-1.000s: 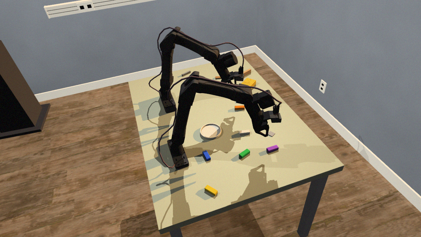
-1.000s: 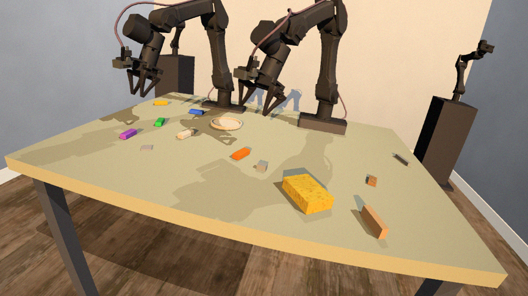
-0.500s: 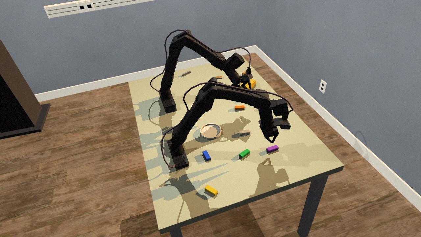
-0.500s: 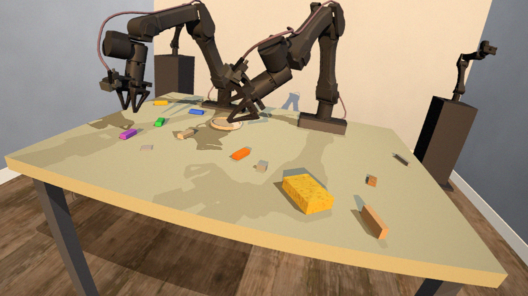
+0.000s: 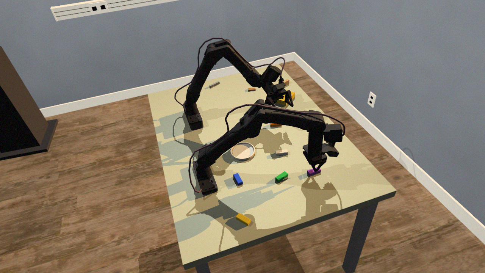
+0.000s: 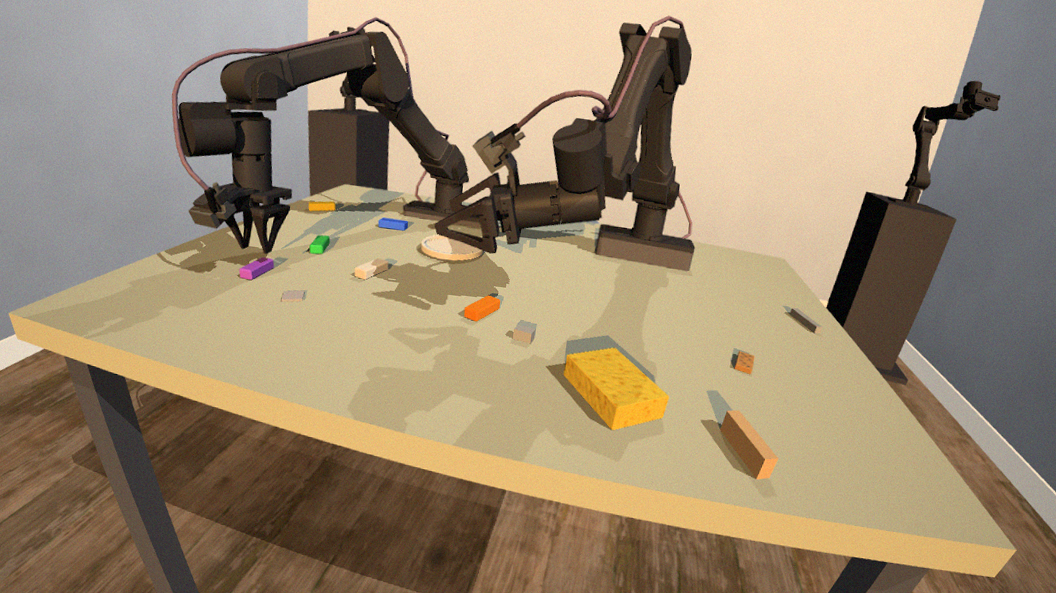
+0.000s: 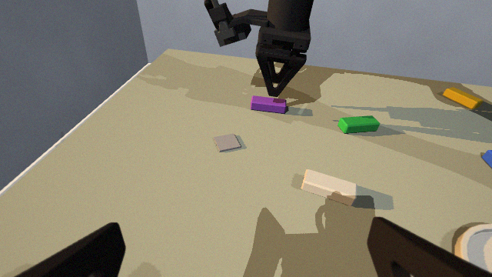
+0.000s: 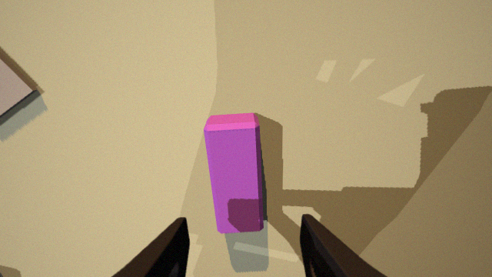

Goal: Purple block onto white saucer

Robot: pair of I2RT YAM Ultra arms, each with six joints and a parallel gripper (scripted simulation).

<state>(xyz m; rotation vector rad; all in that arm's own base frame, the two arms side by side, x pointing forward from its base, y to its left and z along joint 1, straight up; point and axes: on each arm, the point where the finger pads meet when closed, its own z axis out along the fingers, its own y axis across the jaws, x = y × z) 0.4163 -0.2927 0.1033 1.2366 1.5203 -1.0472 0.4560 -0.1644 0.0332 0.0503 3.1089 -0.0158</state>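
The purple block is 40 mm below my right hand and 10 mm ahead of it. Also, from my right hand: grey tile: 110 mm to the left, 50 mm ahead, 40 mm below; green block: 140 mm behind, 40 mm below, 10 mm to the left; cream block: 160 mm to the left, 90 mm behind, 40 mm below.
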